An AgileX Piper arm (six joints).
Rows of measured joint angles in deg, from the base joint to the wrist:
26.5, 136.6, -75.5, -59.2, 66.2, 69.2
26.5, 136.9, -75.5, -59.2, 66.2, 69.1
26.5, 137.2, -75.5, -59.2, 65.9, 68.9
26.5, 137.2, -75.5, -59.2, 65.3, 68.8
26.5, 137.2, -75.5, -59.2, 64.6, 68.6
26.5, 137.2, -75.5, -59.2, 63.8, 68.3
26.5, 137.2, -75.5, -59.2, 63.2, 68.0
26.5, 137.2, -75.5, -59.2, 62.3, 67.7
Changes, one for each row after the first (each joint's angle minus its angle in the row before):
0.0, 0.3, 0.0, 0.0, 0.0, -0.1
0.0, 0.3, 0.0, 0.0, -0.3, -0.2
0.0, 0.0, 0.0, 0.0, -0.6, -0.1
0.0, 0.0, 0.0, 0.0, -0.7, -0.2
0.0, 0.0, 0.0, 0.0, -0.8, -0.3
0.0, 0.0, 0.0, 0.0, -0.6, -0.3
0.0, 0.0, 0.0, 0.0, -0.9, -0.3

